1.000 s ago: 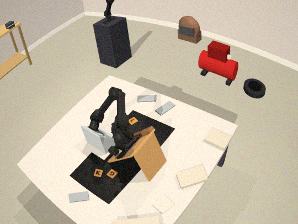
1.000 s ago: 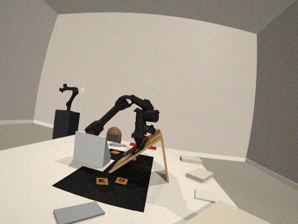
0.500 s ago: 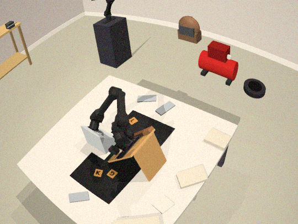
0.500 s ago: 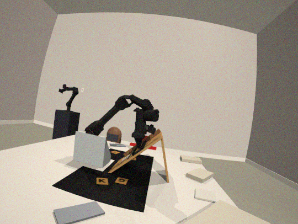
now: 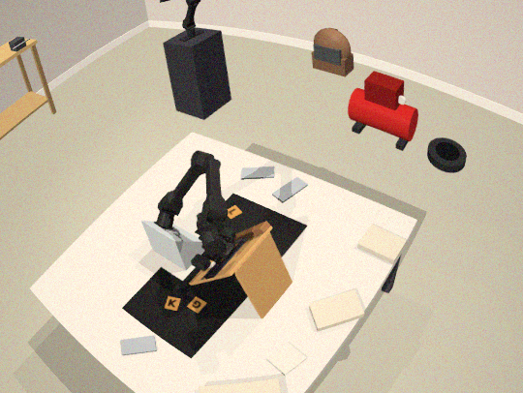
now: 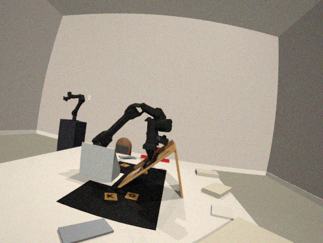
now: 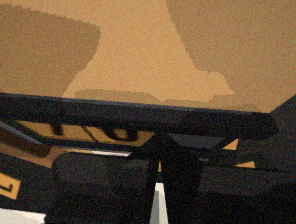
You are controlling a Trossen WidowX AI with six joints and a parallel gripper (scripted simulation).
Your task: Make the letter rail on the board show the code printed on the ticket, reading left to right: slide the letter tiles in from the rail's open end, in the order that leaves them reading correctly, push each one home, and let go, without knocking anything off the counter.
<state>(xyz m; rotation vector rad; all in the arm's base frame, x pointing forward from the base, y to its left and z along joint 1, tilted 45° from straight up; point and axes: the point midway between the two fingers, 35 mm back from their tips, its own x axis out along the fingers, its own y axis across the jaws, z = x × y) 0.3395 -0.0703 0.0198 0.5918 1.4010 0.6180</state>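
My gripper tip is now 30 mm to the right of the u tile. Also, from my gripper tip: white ticket: 80 mm below, 70 mm behind, 50 mm to the left; 7 tile: 90 mm to the left; g tile: 150 mm below, 130 mm to the right, 40 mm behind.
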